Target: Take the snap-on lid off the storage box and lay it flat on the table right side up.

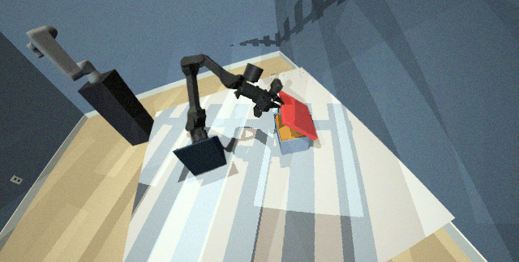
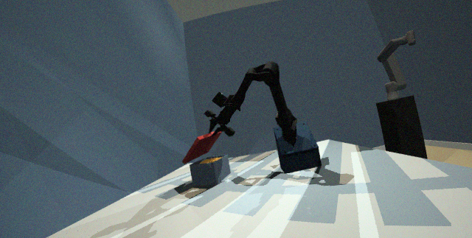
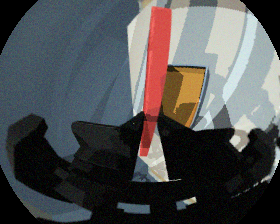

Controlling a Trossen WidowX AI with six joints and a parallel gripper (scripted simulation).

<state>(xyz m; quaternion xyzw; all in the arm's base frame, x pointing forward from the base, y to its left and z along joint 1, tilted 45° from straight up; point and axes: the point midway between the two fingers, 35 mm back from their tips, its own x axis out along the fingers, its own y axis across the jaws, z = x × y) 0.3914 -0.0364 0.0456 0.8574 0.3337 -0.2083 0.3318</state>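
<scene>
My gripper tip is now 6 cm short of the red lid, 2 cm to the left of it and 5 cm above it. From my gripper tip the other things lie so: storage box: 3 cm ahead, 19 cm below.
</scene>
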